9 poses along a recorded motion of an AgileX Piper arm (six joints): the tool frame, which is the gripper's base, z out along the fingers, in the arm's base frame.
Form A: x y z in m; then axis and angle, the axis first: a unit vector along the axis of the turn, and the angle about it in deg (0 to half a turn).
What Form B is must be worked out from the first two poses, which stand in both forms.
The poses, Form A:
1: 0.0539 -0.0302 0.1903 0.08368 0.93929 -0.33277 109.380
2: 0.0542 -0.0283 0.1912 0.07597 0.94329 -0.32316 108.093
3: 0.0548 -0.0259 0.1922 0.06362 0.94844 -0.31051 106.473
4: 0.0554 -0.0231 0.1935 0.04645 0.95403 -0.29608 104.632
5: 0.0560 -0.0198 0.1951 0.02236 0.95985 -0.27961 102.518
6: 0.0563 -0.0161 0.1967 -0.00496 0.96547 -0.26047 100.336
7: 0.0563 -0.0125 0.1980 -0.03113 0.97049 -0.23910 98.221
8: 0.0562 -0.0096 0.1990 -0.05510 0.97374 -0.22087 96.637
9: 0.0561 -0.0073 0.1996 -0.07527 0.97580 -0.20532 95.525
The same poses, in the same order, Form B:
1:
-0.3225 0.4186 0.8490
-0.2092 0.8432 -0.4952
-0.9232 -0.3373 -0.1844
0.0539 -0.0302 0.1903

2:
-0.3030 0.4011 0.8645
-0.2133 0.8556 -0.4717
-0.9288 -0.3273 -0.1737
0.0542 -0.0283 0.1912

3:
-0.2784 0.3752 0.8842
-0.2203 0.8710 -0.4390
-0.9349 -0.3170 -0.1598
0.0548 -0.0259 0.1922

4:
-0.2499 0.3420 0.9059
-0.2310 0.8875 -0.3988
-0.9403 -0.3089 -0.1428
0.0554 -0.0231 0.1935

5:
-0.2161 0.2991 0.9294
-0.2468 0.9043 -0.3484
-0.9446 -0.3047 -0.1216
0.0560 -0.0198 0.1951

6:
-0.1794 0.2506 0.9513
-0.2619 0.9200 -0.2917
-0.9483 -0.3015 -0.0994
0.0563 -0.0161 0.1967

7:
-0.1419 0.2021 0.9690
-0.2712 0.9335 -0.2344
-0.9520 -0.2960 -0.0776
0.0563 -0.0125 0.1980

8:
-0.1122 0.1595 0.9808
-0.2792 0.9422 -0.1852
-0.9536 -0.2947 -0.0612
0.0562 -0.0096 0.1990

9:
-0.0901 0.1238 0.9882
-0.2849 0.9476 -0.1447
-0.9543 -0.2946 -0.0501
0.0561 -0.0073 0.1996

